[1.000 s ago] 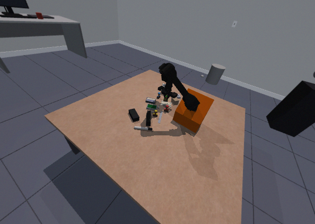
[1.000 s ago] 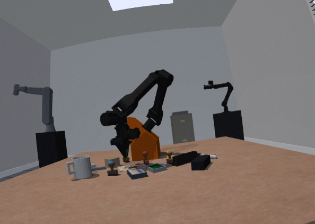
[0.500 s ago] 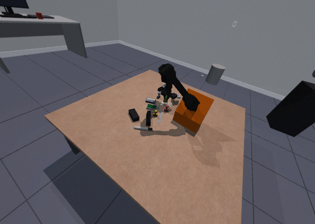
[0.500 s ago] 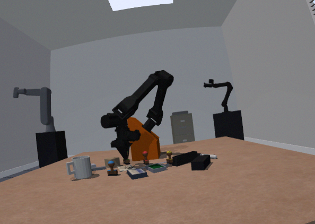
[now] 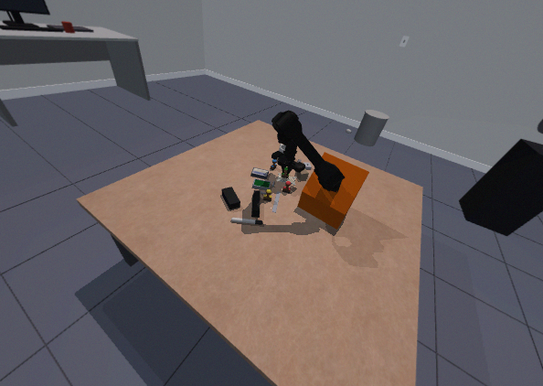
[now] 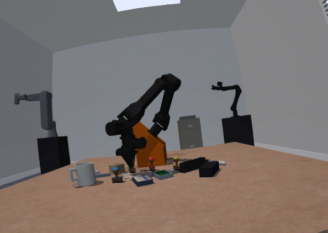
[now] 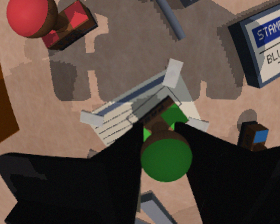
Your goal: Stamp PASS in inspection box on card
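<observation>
Now: gripper tip 4 cm above the card, 1 cm to the left of it and 1 cm past it. The rest, counted from my gripper tip: red-knobbed stamp 9 cm to the left, 5 cm behind, 2 cm below; blue-knobbed stamp 10 cm ahead, 5 cm to the right, 2 cm below; green-knobbed stamp right at my gripper tip.
</observation>
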